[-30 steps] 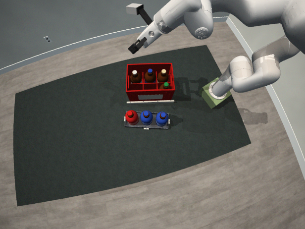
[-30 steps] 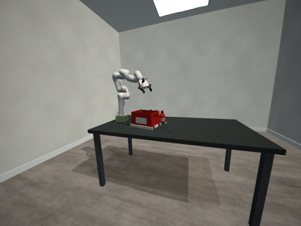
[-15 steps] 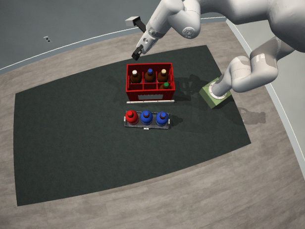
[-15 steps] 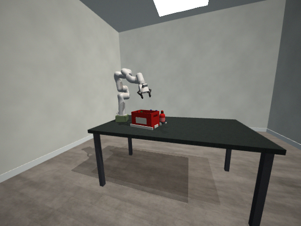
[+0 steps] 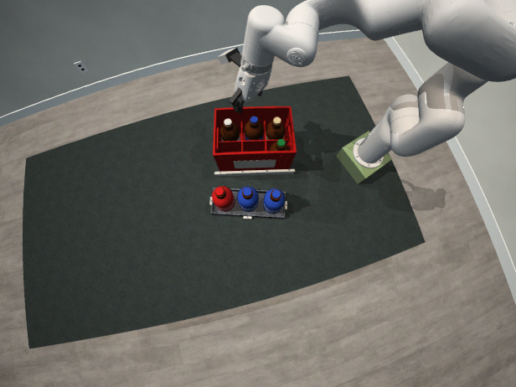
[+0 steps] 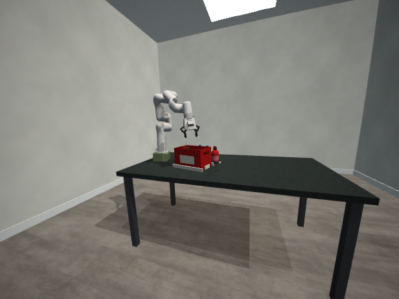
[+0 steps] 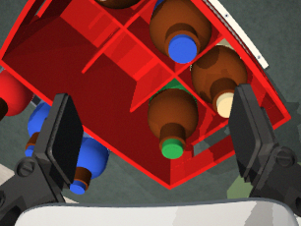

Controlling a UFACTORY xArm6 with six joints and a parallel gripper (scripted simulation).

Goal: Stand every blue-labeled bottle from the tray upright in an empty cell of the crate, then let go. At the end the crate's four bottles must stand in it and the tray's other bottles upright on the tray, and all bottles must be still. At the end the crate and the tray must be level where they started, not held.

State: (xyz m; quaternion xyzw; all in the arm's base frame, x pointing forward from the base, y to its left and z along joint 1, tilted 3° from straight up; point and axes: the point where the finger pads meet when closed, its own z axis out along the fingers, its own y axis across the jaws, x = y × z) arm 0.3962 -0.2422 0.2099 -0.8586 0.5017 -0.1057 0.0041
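Now: the red-labeled bottle 21 cm to the left of my hand, 19 cm below it and 17 cm ahead of it. Round my hand: crate: 19 cm below, 4 cm to the left; then grey tray: 27 cm below, 24 cm to the left, 9 cm ahead.
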